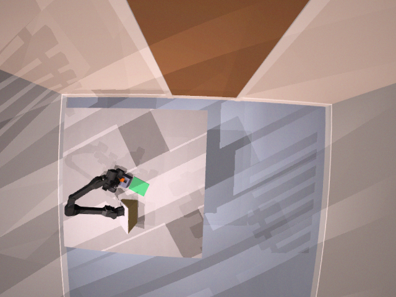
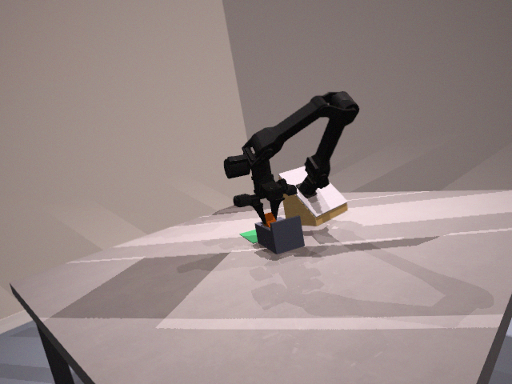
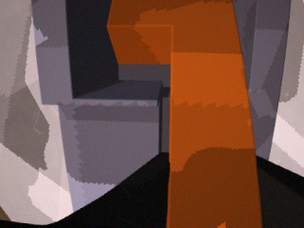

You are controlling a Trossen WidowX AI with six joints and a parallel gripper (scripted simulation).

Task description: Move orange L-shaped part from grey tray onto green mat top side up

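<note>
Right now my gripper tip is 130 mm to the left of the green mat, 80 mm past it and 80 mm above it. Round my gripper tip: orange L-shaped part 40 mm to the left, 30 mm below.
</note>
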